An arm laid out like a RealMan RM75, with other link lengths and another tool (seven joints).
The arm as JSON. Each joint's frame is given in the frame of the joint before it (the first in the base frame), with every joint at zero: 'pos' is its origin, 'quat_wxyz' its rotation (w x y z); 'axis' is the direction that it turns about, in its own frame. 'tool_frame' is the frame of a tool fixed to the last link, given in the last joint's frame.
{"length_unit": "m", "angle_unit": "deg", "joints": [
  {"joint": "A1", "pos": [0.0, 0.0, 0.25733], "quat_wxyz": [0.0, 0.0, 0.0, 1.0], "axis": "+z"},
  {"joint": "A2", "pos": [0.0, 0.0, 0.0], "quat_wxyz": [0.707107, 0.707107, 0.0, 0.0], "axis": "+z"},
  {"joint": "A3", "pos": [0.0, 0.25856, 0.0], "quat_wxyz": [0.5, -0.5, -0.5, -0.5], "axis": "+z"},
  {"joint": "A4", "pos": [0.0, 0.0, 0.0], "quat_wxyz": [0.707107, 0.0, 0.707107, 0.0], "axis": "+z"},
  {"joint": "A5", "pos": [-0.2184, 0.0, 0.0], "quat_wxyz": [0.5, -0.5, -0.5, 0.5], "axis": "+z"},
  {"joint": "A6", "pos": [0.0, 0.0, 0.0], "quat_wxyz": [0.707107, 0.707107, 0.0, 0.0], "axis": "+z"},
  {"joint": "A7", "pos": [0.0, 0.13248, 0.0], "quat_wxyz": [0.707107, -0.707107, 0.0, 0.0], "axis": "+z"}
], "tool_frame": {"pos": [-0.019, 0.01, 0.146], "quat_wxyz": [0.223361, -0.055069, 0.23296, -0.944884]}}
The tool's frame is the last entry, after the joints.
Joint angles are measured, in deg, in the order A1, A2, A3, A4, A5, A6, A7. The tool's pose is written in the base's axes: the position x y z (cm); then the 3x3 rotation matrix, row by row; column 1 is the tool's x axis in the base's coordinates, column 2 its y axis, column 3 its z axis. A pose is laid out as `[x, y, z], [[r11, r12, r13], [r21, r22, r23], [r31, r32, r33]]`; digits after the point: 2 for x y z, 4 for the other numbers.
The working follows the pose.
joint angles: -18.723 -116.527 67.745 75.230 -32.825 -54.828 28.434
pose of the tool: [-34.67, 49.38, 3.61], [[0.8388, 0.5091, -0.1932], [0.5420, -0.7467, 0.3857], [0.0521, -0.4282, -0.9022]]
Where each joint sits with the arm in this pose, in the base's axes (m; each line is computed from the numbers above, not from the rounded line before):
A1: 0.0000 0.0000 0.2573
A2: 0.0000 0.0000 0.2573
A3: -0.2191 0.0743 0.1419
A4: -0.2191 0.0743 0.1419
A5: -0.2374 0.2868 0.1885
A6: -0.2374 0.2868 0.1885
A7: -0.2914 0.3780 0.1091
the tool: -0.3467 0.4938 0.0361

